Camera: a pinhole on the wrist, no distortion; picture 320 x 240 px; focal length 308.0 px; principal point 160.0 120.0 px. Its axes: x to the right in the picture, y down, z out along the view. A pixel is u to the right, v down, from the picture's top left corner.
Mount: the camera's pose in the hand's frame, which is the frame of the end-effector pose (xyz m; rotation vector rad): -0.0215 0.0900 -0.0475 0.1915 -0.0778 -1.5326
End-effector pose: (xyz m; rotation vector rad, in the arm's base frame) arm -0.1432 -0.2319 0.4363 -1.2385 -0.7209 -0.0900
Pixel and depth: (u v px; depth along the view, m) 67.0 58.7 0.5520
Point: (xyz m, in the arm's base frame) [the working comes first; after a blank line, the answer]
In the camera's frame: -0.1667 -0.1099 0.5520

-0.4495 0.2008 0.2031
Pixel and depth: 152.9 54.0 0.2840
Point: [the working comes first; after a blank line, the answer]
In the camera's frame: -0.0065 -0.0609 0.2840

-0.3121 -0.0512 0.3352
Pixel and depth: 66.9 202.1 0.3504
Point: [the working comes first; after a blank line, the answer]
In the camera's frame: -0.1059 0.0934 0.3504

-0.2073 0.1132 0.3420
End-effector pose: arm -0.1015 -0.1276 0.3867 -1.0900 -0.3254 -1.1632
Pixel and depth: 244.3 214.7 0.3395
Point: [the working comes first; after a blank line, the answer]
In the camera's frame: 0.0929 0.1044 0.3395

-0.0207 0.1012 0.5630
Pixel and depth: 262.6 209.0 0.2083
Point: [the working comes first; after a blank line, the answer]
In the camera's frame: 0.0694 0.0602 0.2083

-0.0437 0.0028 0.4655
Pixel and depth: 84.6 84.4 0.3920
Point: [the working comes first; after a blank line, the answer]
In the camera's frame: -0.0960 -0.0453 0.3920

0.0770 0.2243 0.3729
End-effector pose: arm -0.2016 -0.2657 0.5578 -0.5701 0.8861 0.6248
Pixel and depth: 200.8 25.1 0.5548
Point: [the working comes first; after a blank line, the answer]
In the camera's frame: 0.0735 -0.1709 0.5548

-0.0740 -0.0426 1.0357
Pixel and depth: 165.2 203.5 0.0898
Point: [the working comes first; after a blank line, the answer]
In the camera's frame: 0.0015 0.0243 0.0898

-0.2421 -0.1820 0.5754
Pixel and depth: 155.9 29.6 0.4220
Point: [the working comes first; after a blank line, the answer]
In the camera's frame: -0.0056 -0.1239 0.4220

-0.1667 -0.0437 0.9033
